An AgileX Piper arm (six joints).
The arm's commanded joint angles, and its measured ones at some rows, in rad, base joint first. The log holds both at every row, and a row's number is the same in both.
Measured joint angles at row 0:
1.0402, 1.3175, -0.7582, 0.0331, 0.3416, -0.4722
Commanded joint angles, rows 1 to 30:
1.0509, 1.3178, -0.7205, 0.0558, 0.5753, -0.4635
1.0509, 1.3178, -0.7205, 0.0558, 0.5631, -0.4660
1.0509, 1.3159, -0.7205, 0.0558, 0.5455, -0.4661
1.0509, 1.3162, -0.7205, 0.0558, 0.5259, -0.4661
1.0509, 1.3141, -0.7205, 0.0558, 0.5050, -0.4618
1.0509, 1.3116, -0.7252, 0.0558, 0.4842, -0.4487
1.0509, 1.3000, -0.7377, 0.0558, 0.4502, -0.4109
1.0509, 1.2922, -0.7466, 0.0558, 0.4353, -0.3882
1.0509, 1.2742, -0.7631, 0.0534, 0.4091, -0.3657
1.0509, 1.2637, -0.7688, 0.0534, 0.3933, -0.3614
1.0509, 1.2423, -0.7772, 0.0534, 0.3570, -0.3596
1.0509, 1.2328, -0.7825, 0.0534, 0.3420, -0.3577
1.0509, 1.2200, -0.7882, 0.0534, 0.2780, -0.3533
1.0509, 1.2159, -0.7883, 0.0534, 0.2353, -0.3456
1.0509, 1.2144, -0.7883, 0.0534, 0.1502, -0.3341
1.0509, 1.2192, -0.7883, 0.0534, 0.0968, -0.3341
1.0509, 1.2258, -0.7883, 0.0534, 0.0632, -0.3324
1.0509, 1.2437, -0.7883, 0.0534, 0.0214, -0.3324
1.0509, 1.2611, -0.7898, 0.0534, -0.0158, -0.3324
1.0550, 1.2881, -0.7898, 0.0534, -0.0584, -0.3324
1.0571, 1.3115, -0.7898, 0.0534, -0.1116, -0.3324
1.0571, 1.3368, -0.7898, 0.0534, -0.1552, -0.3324
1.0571, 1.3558, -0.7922, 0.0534, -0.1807, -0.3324
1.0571, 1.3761, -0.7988, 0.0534, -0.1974, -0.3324
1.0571, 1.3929, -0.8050, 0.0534, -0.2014, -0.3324
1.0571, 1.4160, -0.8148, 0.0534, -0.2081, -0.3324
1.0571, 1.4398, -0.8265, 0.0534, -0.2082, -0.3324
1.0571, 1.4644, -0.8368, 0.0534, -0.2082, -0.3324
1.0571, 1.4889, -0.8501, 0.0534, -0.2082, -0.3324
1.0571, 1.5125, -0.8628, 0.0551, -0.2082, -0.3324
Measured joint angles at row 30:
1.0564, 1.4321, -0.8201, 0.0478, -0.1835, -0.3401
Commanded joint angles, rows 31 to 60:
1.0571, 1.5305, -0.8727, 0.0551, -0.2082, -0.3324
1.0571, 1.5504, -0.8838, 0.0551, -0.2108, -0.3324
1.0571, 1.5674, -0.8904, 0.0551, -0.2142, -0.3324
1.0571, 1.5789, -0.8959, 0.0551, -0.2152, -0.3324
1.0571, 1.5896, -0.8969, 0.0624, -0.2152, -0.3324
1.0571, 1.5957, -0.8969, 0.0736, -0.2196, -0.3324
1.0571, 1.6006, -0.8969, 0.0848, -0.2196, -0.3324
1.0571, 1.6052, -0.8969, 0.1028, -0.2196, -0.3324
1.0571, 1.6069, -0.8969, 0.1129, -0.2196, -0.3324
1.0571, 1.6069, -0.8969, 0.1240, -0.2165, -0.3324
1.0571, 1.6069, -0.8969, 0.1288, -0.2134, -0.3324
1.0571, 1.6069, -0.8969, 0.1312, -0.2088, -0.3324
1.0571, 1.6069, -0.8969, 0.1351, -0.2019, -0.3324
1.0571, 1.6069, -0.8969, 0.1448, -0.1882, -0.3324
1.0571, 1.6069, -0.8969, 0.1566, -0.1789, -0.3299
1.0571, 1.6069, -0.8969, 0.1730, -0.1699, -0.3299
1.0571, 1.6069, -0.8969, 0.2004, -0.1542, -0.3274
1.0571, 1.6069, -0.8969, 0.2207, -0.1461, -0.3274
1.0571, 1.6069, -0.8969, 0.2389, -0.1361, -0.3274
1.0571, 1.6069, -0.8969, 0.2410, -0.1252, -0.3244
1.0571, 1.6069, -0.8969, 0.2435, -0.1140, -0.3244
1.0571, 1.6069, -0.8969, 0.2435, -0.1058, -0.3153
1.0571, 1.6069, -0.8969, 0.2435, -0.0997, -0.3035
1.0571, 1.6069, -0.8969, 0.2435, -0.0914, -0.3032
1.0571, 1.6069, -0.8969, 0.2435, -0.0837, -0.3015
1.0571, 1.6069, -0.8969, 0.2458, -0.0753, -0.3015
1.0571, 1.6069, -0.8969, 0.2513, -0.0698, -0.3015
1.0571, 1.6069, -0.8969, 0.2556, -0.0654, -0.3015
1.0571, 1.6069, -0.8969, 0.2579, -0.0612, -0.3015
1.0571, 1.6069, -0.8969, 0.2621, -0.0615, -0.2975
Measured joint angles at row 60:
1.0564, 1.5977, -0.9041, 0.2552, -0.1574, -0.3062
